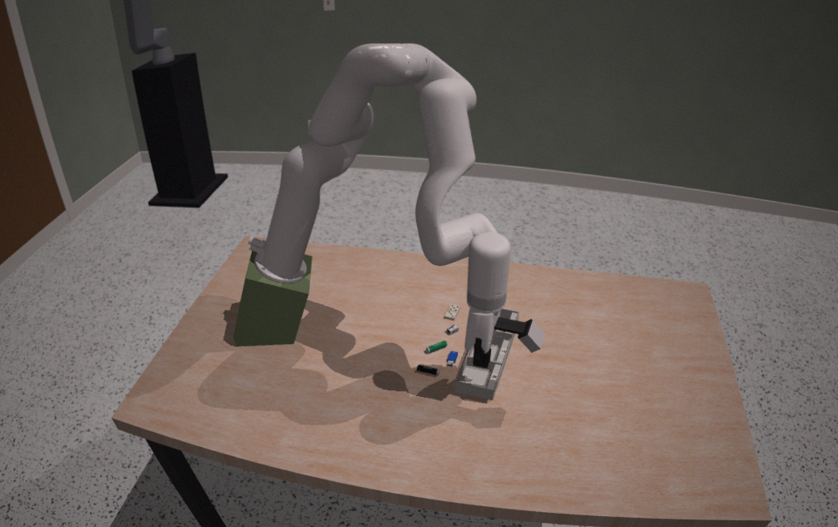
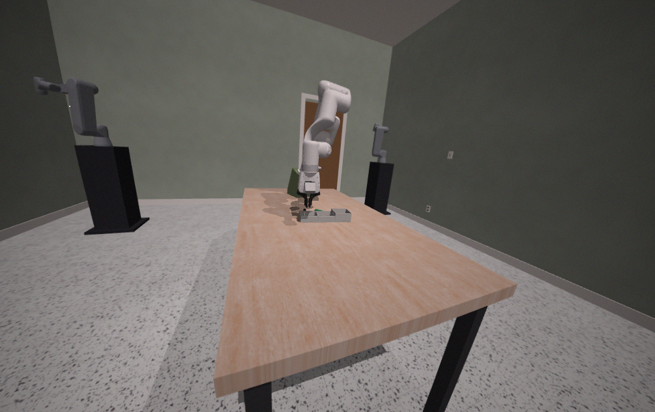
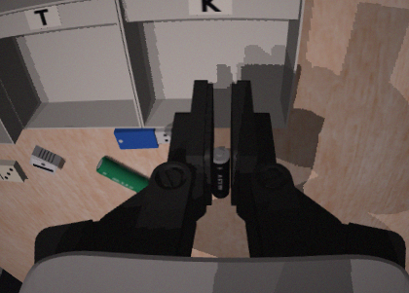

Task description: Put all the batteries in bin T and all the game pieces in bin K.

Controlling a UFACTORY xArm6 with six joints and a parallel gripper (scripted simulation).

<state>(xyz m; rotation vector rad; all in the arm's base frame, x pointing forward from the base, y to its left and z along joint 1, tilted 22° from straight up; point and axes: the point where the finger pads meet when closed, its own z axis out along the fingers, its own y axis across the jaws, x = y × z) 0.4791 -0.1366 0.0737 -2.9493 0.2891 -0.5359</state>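
Now: the bin 9 cm to the left of my hand, 6 cm below it and 1 cm ahead of it. From my hand the other things lie so: black battery: 12 cm behind, 8 cm below, 2 cm to the left; then green battery: 11 cm behind, 10 cm to the left, 8 cm below; then blue item: 8 cm below, 7 cm to the left, 7 cm behind.
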